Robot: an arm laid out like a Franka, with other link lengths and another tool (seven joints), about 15 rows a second.
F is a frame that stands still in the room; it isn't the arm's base.
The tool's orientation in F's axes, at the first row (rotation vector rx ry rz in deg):
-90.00, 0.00, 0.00
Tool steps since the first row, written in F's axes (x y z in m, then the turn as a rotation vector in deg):
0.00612, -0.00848, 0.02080, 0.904, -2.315, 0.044
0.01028, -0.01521, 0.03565, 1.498, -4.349, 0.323
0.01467, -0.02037, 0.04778, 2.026, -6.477, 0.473
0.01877, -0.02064, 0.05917, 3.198, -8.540, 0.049
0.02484, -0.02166, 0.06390, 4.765, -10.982, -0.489
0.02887, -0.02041, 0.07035, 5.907, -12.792, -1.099
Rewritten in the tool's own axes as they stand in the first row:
0.00612, -0.02080, -0.00848, 0.904, -0.044, -2.315
0.01028, -0.03565, -0.01521, 1.498, -0.323, -4.349
0.01467, -0.04778, -0.02037, 2.026, -0.473, -6.477
0.01877, -0.05917, -0.02064, 3.198, -0.049, -8.540
0.02484, -0.06390, -0.02166, 4.765, 0.489, -10.982
0.02887, -0.07035, -0.02041, 5.907, 1.099, -12.792

